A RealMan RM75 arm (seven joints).
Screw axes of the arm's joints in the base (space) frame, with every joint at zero. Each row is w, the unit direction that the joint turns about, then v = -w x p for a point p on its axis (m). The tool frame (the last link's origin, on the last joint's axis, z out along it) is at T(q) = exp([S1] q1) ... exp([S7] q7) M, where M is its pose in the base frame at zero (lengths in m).
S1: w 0 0 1 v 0 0 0
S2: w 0 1 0 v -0.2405 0 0
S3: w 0 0 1 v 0 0 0
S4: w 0 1 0 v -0.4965 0 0
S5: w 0 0 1 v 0 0 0
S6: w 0 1 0 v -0.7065 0 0
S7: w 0 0 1 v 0 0 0
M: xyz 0 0 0.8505 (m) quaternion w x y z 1 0 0 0
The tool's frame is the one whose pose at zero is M.
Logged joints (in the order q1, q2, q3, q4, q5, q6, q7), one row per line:
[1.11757 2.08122 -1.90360 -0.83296 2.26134 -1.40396 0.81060]
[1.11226 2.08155 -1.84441 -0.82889 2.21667 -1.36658 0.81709]
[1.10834 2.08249 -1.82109 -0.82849 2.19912 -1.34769 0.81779]
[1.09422 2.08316 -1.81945 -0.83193 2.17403 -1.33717 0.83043]
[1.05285 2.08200 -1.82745 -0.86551 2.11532 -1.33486 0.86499]
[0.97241 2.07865 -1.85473 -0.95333 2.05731 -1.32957 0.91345]
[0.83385 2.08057 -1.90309 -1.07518 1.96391 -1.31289 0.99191]
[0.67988 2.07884 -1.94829 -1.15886 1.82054 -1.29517 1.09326]
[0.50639 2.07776 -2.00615 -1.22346 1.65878 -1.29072 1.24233]
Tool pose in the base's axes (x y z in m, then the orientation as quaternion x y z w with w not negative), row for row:
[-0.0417 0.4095 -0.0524 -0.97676 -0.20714 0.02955 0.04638]
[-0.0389 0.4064 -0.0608 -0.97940 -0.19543 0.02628 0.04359]
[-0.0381 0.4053 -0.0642 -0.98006 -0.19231 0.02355 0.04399]
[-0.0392 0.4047 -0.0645 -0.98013 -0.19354 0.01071 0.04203]
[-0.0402 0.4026 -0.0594 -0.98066 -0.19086 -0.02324 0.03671]
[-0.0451 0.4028 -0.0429 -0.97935 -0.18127 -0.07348 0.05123]
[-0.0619 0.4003 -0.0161 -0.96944 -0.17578 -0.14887 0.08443]
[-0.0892 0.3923 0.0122 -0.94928 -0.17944 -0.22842 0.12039]
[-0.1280 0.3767 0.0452 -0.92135 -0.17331 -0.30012 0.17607]
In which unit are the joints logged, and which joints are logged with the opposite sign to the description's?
The joints are logged in radians. Opposite sign: q1, q2.
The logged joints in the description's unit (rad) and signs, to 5 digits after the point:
[-1.11757 -2.08122 -1.90360 -0.83296 2.26134 -1.40396 0.81060]
[-1.11226 -2.08155 -1.84441 -0.82889 2.21667 -1.36658 0.81709]
[-1.10834 -2.08249 -1.82109 -0.82849 2.19912 -1.34769 0.81779]
[-1.09422 -2.08316 -1.81945 -0.83193 2.17403 -1.33717 0.83043]
[-1.05285 -2.08200 -1.82745 -0.86551 2.11532 -1.33486 0.86499]
[-0.97241 -2.07865 -1.85473 -0.95333 2.05731 -1.32957 0.91345]
[-0.83385 -2.08057 -1.90309 -1.07518 1.96391 -1.31289 0.99191]
[-0.67988 -2.07884 -1.94829 -1.15886 1.82054 -1.29517 1.09326]
[-0.50639 -2.07776 -2.00615 -1.22346 1.65878 -1.29072 1.24233]

